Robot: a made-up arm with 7 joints. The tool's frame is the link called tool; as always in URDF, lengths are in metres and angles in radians. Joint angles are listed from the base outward. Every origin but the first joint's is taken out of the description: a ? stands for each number. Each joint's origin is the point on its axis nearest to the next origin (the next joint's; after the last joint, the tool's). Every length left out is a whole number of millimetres.
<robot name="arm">
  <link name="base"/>
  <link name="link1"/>
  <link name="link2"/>
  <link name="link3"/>
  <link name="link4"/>
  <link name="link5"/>
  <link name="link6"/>
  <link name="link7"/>
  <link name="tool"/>
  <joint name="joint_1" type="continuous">
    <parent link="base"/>
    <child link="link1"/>
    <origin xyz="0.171 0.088 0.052" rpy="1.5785 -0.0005 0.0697"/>
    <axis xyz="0 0 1"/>
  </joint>
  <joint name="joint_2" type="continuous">
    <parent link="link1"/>
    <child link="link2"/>
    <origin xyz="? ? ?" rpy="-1.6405 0 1.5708"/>
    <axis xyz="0 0 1"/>
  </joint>
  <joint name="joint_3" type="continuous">
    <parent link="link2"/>
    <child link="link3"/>
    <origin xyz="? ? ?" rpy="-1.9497 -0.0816 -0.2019"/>
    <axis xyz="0 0 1"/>
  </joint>
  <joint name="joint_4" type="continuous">
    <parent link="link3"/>
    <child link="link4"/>
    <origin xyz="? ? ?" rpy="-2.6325 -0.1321 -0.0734"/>
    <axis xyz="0 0 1"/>
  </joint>
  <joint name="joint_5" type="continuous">
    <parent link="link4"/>
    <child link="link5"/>
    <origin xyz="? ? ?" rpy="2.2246 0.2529 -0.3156"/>
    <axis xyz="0 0 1"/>
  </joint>
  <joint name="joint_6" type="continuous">
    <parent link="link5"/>
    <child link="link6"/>
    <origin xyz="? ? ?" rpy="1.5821 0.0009 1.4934"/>
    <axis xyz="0 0 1"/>
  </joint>
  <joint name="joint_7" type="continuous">
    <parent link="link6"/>
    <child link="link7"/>
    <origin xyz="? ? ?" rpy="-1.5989 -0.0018 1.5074"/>
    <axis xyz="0 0 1"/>
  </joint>
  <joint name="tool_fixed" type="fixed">
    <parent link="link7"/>
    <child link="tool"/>
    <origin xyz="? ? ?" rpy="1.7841 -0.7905 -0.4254"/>
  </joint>
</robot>
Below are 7 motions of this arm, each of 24 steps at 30 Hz.
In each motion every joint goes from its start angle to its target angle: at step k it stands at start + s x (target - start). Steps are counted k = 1, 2, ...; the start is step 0. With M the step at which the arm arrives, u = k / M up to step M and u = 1 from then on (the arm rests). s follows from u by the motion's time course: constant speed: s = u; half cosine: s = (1 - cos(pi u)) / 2; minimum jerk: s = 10 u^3 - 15 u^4 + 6 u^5.
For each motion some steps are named. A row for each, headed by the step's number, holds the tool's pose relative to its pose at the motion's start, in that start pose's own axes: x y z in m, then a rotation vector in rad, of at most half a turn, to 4 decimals.
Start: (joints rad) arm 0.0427 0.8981 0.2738 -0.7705 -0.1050 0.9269 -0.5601
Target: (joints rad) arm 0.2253 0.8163 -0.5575 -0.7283 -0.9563 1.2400 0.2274
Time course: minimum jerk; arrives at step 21
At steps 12, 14, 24:
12: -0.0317 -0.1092 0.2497 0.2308 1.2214 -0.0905
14: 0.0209 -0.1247 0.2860 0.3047 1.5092 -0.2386
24: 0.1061 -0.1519 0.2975 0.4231 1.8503 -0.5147

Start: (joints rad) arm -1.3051 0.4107 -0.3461 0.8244 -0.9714 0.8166 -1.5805
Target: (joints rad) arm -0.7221 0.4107 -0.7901 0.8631 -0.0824 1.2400 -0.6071
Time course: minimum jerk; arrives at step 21
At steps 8, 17, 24:
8: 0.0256 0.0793 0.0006 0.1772 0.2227 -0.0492
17: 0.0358 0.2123 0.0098 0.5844 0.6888 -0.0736
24: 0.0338 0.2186 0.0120 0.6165 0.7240 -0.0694

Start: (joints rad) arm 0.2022 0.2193 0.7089 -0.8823 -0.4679 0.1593 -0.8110
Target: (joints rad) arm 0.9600 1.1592 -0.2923 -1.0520 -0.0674 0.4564 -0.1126
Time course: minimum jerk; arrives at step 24
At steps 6, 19, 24:
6: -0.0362 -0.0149 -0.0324 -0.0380 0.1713 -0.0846
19: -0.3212 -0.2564 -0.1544 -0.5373 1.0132 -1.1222
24: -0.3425 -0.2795 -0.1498 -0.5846 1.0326 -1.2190

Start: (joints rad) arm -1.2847 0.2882 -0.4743 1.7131 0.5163 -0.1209 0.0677
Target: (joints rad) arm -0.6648 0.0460 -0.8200 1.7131 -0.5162 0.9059 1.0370
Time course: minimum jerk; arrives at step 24
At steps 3, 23, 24:
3: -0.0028 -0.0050 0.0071 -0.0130 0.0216 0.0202
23: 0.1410 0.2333 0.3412 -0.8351 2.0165 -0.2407
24: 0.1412 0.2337 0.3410 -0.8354 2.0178 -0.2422

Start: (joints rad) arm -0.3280 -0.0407 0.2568 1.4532 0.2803 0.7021 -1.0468
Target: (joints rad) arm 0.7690 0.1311 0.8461 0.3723 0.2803 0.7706 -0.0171
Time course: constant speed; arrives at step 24
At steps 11, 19, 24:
11: 0.1489 0.2444 0.1295 0.4825 0.1223 -0.2271
19: 0.2026 0.3804 0.2383 0.9051 0.1956 -0.2992
24: 0.2074 0.4356 0.3011 1.1870 0.2432 -0.3029

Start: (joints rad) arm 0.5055 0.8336 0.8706 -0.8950 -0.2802 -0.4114 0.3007
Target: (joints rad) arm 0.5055 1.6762 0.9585 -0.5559 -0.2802 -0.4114 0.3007
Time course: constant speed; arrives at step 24
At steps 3, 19, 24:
3: 0.0250 0.0000 0.0103 0.0238 -0.0050 -0.0996
19: 0.1461 -0.0471 0.0549 0.1280 0.0178 -0.6374
24: 0.1757 -0.0753 0.0634 0.1543 0.0433 -0.8056

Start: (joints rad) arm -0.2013 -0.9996 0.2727 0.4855 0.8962 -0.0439 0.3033
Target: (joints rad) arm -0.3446 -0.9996 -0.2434 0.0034 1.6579 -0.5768 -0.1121
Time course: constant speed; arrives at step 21
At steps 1, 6, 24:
1: 0.0054 0.0038 -0.0129 0.0087 -0.0334 -0.0362
6: 0.0390 0.0229 -0.0733 0.0453 -0.1915 -0.2306
24: 0.2024 0.0519 -0.2038 0.1148 -0.5651 -0.9027

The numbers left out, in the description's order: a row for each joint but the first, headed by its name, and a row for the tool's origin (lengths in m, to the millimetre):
joint_2: -0.191 0.063 0
joint_3: 0.115 0.227 0
joint_4: 0.007 -0.174 0
joint_5: -0.041 0.18 0
joint_6: -0.072 0.198 0
joint_7: 0.022 0.124 0
tool: -0.168 0.147 0

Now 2 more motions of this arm.
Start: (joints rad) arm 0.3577 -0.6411 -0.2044 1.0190 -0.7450 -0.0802 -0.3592
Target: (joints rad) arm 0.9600 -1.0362 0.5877 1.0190 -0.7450 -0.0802 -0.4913
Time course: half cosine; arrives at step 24
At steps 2, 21, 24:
2: -0.0021 0.0021 0.0011 0.0028 -0.0068 -0.0140
21: -0.0710 0.1466 0.0276 0.0827 -0.6651 -0.7101
24: -0.0716 0.1525 0.0276 0.0836 -0.7021 -0.7320

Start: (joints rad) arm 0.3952 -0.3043 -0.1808 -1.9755 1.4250 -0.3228 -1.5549
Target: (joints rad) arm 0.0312 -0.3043 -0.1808 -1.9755 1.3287 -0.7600 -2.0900
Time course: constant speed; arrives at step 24
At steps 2, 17, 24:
2: -0.0072 -0.0004 0.0180 -0.0519 0.0205 0.0106
17: -0.0434 -0.0186 0.1818 -0.3980 0.1729 0.1765
24: -0.0426 -0.0341 0.2731 -0.5248 0.2381 0.3019

